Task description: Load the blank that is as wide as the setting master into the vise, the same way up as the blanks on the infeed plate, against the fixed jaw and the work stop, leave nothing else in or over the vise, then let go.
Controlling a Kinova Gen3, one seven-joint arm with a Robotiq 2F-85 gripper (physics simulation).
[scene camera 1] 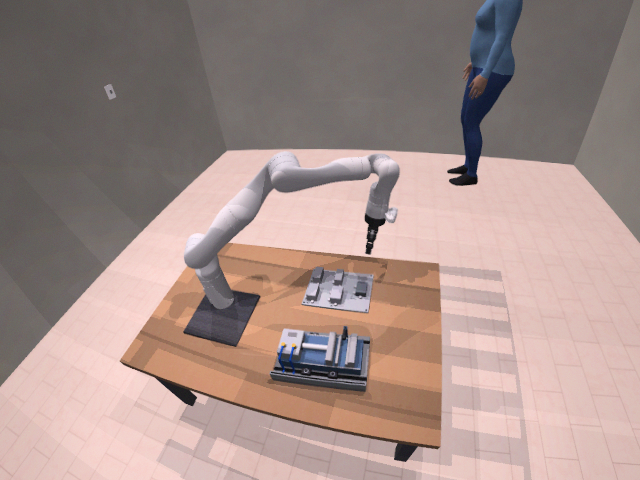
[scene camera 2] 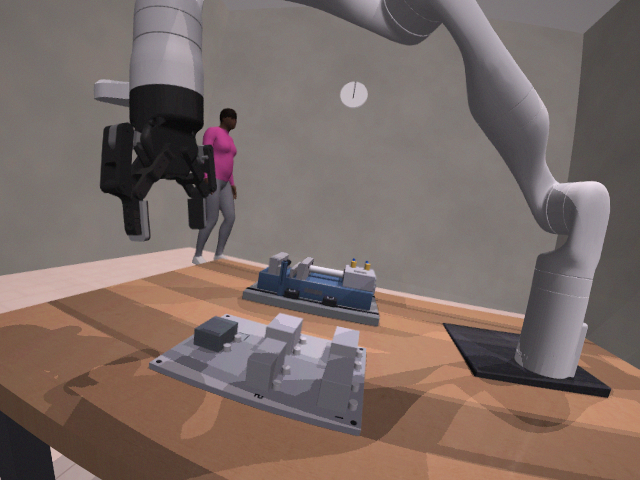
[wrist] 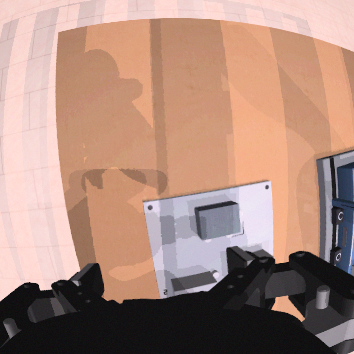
Labels:
same spot on grey infeed plate: (scene camera 1: 354,304) = (wrist: 257,219)

